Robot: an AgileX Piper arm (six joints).
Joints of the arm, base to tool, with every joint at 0 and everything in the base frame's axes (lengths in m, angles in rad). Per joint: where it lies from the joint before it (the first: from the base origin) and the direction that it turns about. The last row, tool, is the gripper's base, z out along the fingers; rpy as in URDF.
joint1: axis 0 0 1 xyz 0 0 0.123
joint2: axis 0 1 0 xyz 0 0 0
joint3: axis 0 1 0 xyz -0.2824 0 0.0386
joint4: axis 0.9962 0 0.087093 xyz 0.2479 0 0.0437
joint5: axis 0 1 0 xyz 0 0 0
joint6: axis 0.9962 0 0.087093 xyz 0.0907 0 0.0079
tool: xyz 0 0 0 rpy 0 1.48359 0
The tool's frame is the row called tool.
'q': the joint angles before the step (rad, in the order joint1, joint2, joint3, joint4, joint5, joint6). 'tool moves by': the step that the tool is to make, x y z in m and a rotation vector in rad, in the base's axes. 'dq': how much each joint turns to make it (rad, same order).
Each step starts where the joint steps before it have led.
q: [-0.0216, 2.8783, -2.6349, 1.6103, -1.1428, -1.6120]
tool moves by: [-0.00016, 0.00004, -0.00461, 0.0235, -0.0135, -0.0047]
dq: [0.0000, 0.0058, 0.0000, 0.0156, 0.0001, 0.0207]
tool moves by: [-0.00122, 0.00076, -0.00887, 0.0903, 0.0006, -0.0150]
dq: [0.0000, 0.0025, 0.0001, 0.0915, -0.0001, 0.0000]
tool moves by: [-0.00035, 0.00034, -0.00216, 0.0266, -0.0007, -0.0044]
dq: [0.0000, 0.0000, 0.0000, 0.0269, 0.0001, 0.0001]
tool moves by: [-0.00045, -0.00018, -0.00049, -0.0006, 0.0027, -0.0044]
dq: [0.0000, 0.0001, 0.0017, 0.0001, -0.0045, -0.0002]
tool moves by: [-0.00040, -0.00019, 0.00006, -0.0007, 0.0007, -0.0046]
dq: [0.0000, -0.0001, 0.0002, 0.0000, -0.0046, 0.0002]
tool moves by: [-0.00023, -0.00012, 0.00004, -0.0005, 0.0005, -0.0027]
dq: [0.0000, 0.0000, -0.0002, 0.0000, -0.0028, -0.0001]
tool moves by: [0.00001, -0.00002, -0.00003, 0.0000, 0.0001, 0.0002]
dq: [0.0000, 0.0000, 0.0002, 0.0000, 0.0002, 0.0000]
